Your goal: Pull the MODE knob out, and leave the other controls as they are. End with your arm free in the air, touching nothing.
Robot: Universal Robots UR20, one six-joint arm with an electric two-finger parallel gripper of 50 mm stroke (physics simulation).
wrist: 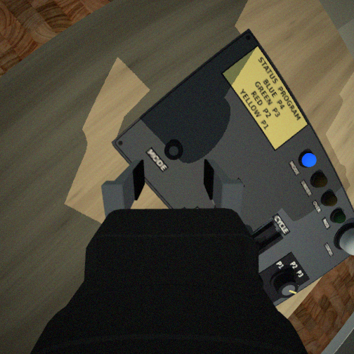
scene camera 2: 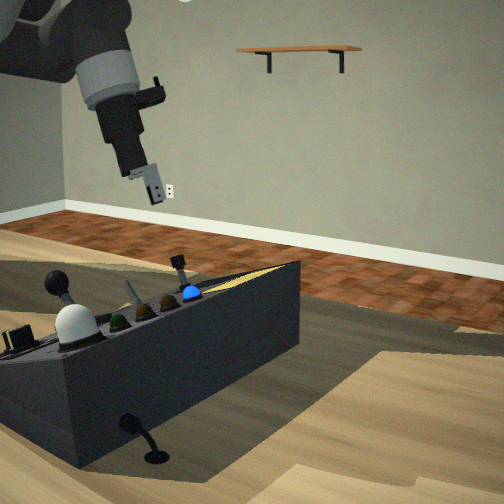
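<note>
The MODE knob is a black cap. In the scene view it stands on a grey stem above the sloping console, near the blue lamp. In the wrist view it appears as a round black ring beside the MODE label. My gripper is open, with no object between its fingers. It hangs in the air well above the console and the knob, touching nothing. The blue lamp is lit.
A ball-topped lever, a metal toggle, a white dome and a selector knob stand on the console. A small black bent stalk stands beside it. A shelf is on the wall.
</note>
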